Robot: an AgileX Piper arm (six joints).
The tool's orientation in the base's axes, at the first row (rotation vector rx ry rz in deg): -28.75, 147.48, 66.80
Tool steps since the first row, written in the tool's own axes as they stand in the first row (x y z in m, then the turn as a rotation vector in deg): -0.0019, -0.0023, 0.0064, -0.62, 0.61, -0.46; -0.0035, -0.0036, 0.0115, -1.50, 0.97, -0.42; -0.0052, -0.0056, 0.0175, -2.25, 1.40, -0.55; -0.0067, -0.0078, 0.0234, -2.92, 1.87, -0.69; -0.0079, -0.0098, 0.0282, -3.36, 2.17, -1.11; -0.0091, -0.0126, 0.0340, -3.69, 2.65, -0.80; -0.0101, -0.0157, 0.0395, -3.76, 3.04, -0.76
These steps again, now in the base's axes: 0.0033, 0.0038, -0.0049, 0.26, 0.15, 0.94; 0.0058, 0.0072, -0.0084, 0.91, 0.58, 1.49; 0.0088, 0.0109, -0.0130, 1.39, 0.89, 2.14; 0.0117, 0.0144, -0.0176, 1.79, 1.21, 2.80; 0.0141, 0.0170, -0.0216, 2.02, 1.16, 3.44; 0.0169, 0.0200, -0.0267, 2.15, 1.76, 3.69; 0.0197, 0.0224, -0.0319, 2.05, 2.04, 3.95
